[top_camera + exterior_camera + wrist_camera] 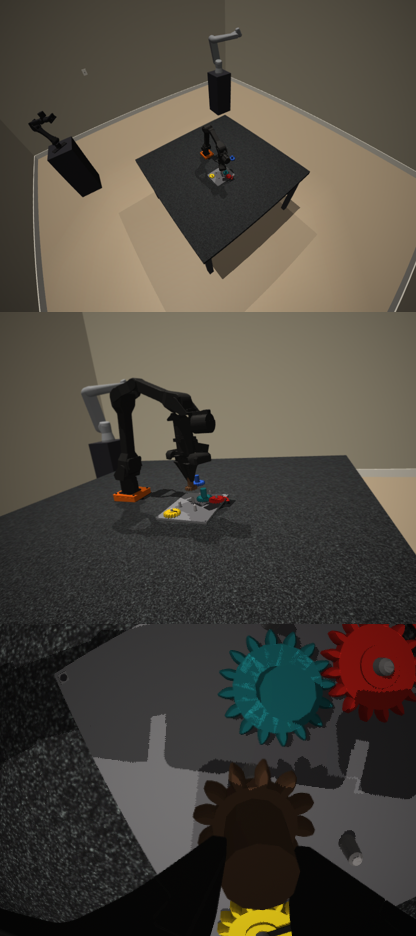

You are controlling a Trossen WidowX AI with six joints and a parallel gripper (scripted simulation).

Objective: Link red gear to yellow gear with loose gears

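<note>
Now: gripper tip 60 mm above the teal gear, 40 mm to the right of it and 20 mm short of it. The rest, counted from my gripper tip: red gear (70 mm below, 70 mm ahead, 30 mm to the left); yellow gear (90 mm to the right, 70 mm below, 20 mm behind); brown gear (10 mm below).
</note>
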